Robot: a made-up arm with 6 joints.
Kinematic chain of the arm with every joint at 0, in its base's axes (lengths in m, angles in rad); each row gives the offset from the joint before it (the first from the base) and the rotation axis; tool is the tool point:
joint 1: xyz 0 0 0.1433 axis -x
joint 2: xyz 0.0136 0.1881 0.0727 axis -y
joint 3: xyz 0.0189 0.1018 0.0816 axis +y
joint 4: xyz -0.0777 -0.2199 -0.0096 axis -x
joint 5: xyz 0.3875 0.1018 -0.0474 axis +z
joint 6: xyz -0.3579 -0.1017 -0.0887 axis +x
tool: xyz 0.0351 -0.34 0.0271
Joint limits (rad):
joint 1: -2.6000..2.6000
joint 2: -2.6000..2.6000
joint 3: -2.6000..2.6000
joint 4: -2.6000..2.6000
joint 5: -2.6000..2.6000
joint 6: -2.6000..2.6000
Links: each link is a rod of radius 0.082 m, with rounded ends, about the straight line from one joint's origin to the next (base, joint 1, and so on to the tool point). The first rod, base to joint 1, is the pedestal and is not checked.
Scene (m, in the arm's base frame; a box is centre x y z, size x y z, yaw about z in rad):
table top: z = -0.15
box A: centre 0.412 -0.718 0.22 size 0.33 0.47 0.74 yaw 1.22
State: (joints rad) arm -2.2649 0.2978 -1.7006 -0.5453 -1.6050 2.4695
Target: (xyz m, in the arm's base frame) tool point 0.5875 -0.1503 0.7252
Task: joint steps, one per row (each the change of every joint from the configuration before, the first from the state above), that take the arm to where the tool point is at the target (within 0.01 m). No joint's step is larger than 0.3 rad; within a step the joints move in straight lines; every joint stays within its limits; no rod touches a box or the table.
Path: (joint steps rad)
1: 0.2499 -0.0394 0.0424 -0.0709 -0.0622 -0.1716
2: 0.2499 -0.0393 0.0424 -0.0710 -0.0622 -0.1715
3: 0.2499 -0.0394 0.0425 -0.0709 -0.0623 -0.1716
4: 0.2499 -0.0393 0.0424 -0.0709 -0.0622 -0.1716
5: 0.2499 -0.0394 0.0424 -0.0710 -0.0622 -0.1716
6: 0.2499 -0.0394 0.0424 -0.0709 -0.0622 -0.1715
7: -0.2179 -0.2779 0.0495 0.0770 -0.0670 -0.0513
8: -0.2179 -0.2779 0.0495 0.0769 -0.0670 -0.0512
9: -0.2179 -0.2779 0.0495 0.0770 -0.0670 -0.0513
10: -0.0183 0.0995 0.0325 0.1332 0.1396 0.2329
11: -0.0184 0.0995 0.0324 0.1331 0.1397 0.2328
12: -0.0183 0.0995 0.0325 0.1332 0.1397 0.2329
13: -0.0183 0.0995 0.0324 0.1332 0.1396 0.2328

